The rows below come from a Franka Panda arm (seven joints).
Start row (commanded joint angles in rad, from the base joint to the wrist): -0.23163 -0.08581 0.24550 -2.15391 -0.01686 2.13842 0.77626
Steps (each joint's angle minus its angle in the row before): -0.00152 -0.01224 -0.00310 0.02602 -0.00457 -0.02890 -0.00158; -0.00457 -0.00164 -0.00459 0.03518 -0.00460 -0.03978 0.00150; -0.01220 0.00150 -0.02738 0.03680 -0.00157 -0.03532 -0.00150; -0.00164 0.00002 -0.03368 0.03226 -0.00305 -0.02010 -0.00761; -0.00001 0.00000 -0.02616 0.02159 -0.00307 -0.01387 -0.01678; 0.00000 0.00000 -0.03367 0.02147 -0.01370 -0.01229 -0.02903; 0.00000 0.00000 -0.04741 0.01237 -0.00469 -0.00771 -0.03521; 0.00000 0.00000 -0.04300 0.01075 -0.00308 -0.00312 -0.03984; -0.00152 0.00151 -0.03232 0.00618 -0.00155 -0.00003 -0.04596; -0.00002 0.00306 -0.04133 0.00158 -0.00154 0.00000 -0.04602; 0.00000 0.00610 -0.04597 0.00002 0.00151 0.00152 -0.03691; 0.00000 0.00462 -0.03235 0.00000 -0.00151 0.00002 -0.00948; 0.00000 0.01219 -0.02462 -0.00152 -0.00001 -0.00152 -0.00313; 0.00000 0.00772 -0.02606 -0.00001 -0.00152 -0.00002 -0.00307; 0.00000 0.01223 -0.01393 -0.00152 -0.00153 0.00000 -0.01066; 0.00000 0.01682 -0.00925 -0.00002 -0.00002 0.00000 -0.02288; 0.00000 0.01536 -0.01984 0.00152 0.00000 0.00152 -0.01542; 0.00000 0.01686 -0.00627 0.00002 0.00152 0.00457 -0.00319; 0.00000 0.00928 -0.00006 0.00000 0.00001 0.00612 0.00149; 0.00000 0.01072 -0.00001 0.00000 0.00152 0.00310 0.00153
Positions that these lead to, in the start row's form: -0.23315 -0.09805 0.24240 -2.12789 -0.02143 2.10952 0.77468; -0.23772 -0.09969 0.23781 -2.09271 -0.02603 2.06974 0.77618; -0.24992 -0.09819 0.21043 -2.05591 -0.02760 2.03442 0.77468; -0.25156 -0.09817 0.17675 -2.02365 -0.03065 2.01432 0.76707; -0.25157 -0.09817 0.15059 -2.00206 -0.03372 2.00045 0.75029; -0.25157 -0.09817 0.11692 -1.98059 -0.04742 1.98816 0.72126; -0.25157 -0.09817 0.06951 -1.96822 -0.05211 1.98045 0.68605; -0.25157 -0.09817 0.02651 -1.95747 -0.05519 1.97733 0.64621; -0.25309 -0.09666 -0.00581 -1.95129 -0.05674 1.97730 0.60025; -0.25311 -0.09360 -0.04714 -1.94971 -0.05828 1.97730 0.55423; -0.25311 -0.08750 -0.09311 -1.94969 -0.05677 1.97882 0.51732; -0.25311 -0.08288 -0.12546 -1.94969 -0.05828 1.97884 0.50784; -0.25311 -0.07069 -0.15008 -1.95121 -0.05829 1.97732 0.50471; -0.25311 -0.06297 -0.17614 -1.95122 -0.05981 1.97730 0.50164; -0.25311 -0.05074 -0.19007 -1.95274 -0.06134 1.97730 0.49098; -0.25311 -0.03392 -0.19932 -1.95276 -0.06136 1.97730 0.46810; -0.25311 -0.01856 -0.21916 -1.95124 -0.06136 1.97882 0.45268; -0.25311 -0.00170 -0.22543 -1.95122 -0.05984 1.98339 0.44949; -0.25311 0.00758 -0.22549 -1.95122 -0.05983 1.98951 0.45098; -0.25311 0.01830 -0.22550 -1.95122 -0.05831 1.99261 0.45251
